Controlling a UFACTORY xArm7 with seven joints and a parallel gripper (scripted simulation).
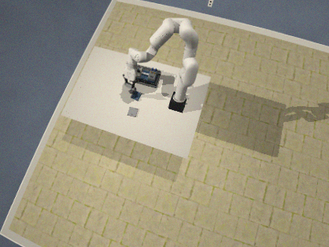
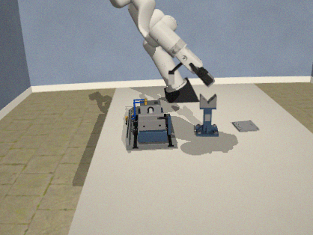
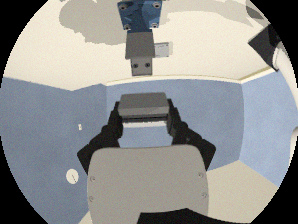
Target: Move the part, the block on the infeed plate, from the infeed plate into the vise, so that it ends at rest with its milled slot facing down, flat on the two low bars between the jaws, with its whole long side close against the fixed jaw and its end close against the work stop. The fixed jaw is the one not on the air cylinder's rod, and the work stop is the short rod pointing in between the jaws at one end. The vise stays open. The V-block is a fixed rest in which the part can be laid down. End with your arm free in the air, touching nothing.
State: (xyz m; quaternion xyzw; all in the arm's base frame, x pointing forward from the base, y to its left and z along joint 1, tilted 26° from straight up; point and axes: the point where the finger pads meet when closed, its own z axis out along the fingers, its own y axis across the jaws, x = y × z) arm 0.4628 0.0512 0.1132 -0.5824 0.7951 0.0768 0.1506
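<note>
Now: the V-block post 10 mm to the left of my hand and 170 mm below it. Also, from my hand: part right at my hand; air cylinder 150 mm behind, 200 mm to the right, 150 mm below; infeed plate 10 mm ahead, 190 mm to the left, 230 mm below.
</note>
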